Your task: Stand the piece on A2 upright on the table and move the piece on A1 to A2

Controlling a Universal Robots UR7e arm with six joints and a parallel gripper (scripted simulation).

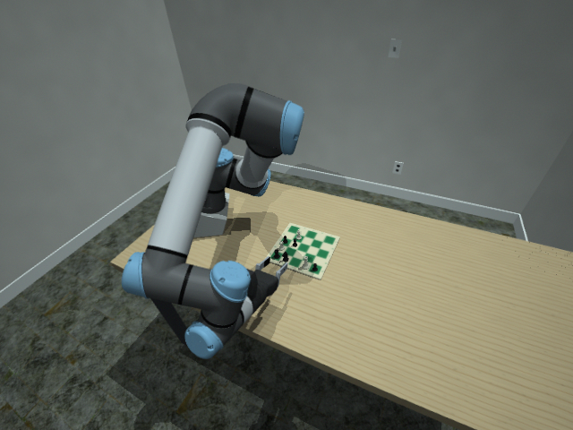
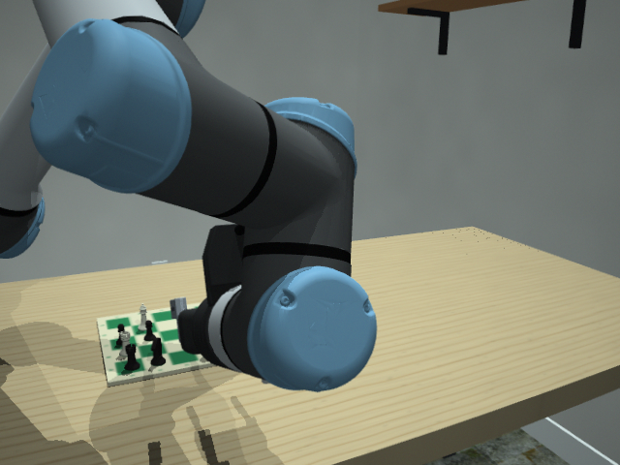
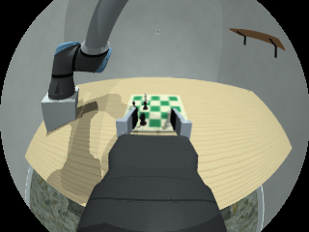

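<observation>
Now: the white chess piece 14 cm to the left of my hand, 11 cm below it and 1 cm ahead of it. The rest, counted from my hand: chessboard (21 cm to the left, 14 cm below, 4 cm behind).
</observation>
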